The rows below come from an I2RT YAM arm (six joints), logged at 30 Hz.
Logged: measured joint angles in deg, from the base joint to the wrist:
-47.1 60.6 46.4 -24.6 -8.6 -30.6
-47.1 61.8 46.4 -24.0 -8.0 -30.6
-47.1 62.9 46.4 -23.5 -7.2 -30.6
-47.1 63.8 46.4 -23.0 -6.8 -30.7
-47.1 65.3 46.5 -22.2 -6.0 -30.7
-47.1 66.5 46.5 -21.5 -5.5 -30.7
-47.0 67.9 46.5 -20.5 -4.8 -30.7
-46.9 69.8 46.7 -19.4 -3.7 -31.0
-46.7 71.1 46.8 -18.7 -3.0 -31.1
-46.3 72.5 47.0 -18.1 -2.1 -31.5
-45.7 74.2 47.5 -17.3 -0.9 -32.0
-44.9 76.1 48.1 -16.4 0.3 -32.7
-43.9 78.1 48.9 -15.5 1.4 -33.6
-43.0 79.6 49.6 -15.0 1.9 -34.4
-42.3 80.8 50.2 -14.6 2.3 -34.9
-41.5 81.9 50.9 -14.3 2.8 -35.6
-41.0 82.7 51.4 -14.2 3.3 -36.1
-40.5 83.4 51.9 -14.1 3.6 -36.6
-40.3 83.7 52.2 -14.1 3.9 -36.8
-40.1 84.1 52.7 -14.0 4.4 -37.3
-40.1 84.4 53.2 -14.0 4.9 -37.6
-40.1 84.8 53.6 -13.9 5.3 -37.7
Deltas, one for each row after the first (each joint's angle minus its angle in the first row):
0.0 1.2 0.0 0.6 0.6 0.0
0.0 2.3 0.0 1.1 1.4 0.0
0.0 3.2 0.0 1.6 1.8 -0.1
0.0 4.7 0.1 2.4 2.6 -0.1
0.0 5.9 0.1 3.1 3.1 -0.1
0.1 7.3 0.1 4.1 3.8 -0.1
0.2 9.2 0.3 5.2 4.9 -0.4
0.4 10.5 0.4 5.9 5.6 -0.5
0.8 11.9 0.6 6.5 6.5 -0.9
1.4 13.6 1.1 7.3 7.7 -1.4
2.2 15.5 1.7 8.2 8.9 -2.1
3.2 17.5 2.5 9.1 10.0 -3.0
4.1 19.0 3.2 9.6 10.5 -3.8
4.8 20.2 3.8 10.0 10.9 -4.3
5.6 21.3 4.5 10.3 11.4 -5.0
6.1 22.1 5.0 10.4 11.9 -5.5
6.6 22.8 5.5 10.5 12.2 -6.0
6.8 23.1 5.8 10.5 12.5 -6.2
7.0 23.5 6.3 10.6 13.0 -6.7
7.0 23.8 6.8 10.6 13.5 -7.0
7.0 24.2 7.2 10.7 13.9 -7.1

